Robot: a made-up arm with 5 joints.
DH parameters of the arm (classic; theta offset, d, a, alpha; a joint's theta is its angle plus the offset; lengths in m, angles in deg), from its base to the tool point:
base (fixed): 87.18 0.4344 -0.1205 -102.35
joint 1: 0 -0.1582 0.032 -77.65
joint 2: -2.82 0.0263 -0.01 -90
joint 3: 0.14 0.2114 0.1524 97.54
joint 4: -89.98 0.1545 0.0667 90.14
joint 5: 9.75 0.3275 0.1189 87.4
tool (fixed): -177.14 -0.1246 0 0
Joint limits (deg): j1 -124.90..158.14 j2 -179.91..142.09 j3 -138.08..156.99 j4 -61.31..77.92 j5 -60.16..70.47
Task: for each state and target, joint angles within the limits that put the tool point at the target. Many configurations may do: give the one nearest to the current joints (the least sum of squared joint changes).
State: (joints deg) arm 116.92 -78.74 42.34 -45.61 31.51
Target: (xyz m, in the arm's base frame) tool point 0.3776 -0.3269 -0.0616
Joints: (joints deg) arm 73.15 -46.03 25.36 -61.31 70.47
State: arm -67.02 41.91 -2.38 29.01 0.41
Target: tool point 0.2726 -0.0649 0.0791
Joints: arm -50.00 18.45 -12.45 -19.52 21.15
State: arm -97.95 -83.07 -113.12 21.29 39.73
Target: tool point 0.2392 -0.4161 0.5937
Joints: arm -95.58 -101.52 -138.08 19.80 61.66
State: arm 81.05 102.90 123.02 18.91 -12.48
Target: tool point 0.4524 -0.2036 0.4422
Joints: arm 77.43 85.64 121.40 4.81 4.26
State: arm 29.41 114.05 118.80 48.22 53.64
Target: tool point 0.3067 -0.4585 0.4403
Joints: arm 24.36 119.01 97.98 1.83 63.51
